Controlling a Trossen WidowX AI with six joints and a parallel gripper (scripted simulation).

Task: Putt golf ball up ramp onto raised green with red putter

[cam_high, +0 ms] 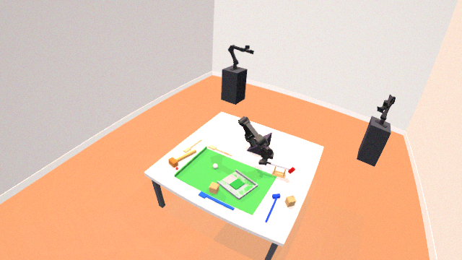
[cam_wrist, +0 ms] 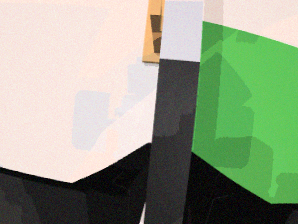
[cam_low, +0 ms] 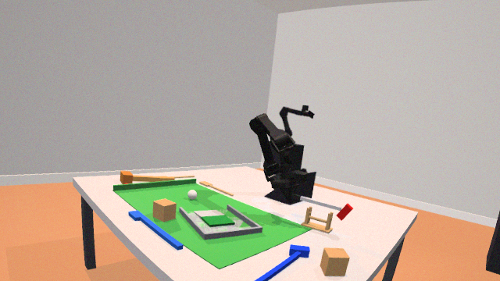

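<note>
Now: gripper tip 110 mm to the right of the red putter, 30 mm past it and 20 mm below it. From my gripper tip the other things lie so: blue mallet: 330 mm ahead, 250 mm to the left, 60 mm below; grey frame: 270 mm ahead, 90 mm to the right, 70 mm below; wooden rack: 130 mm to the left, 40 mm below, 30 mm behind.
</note>
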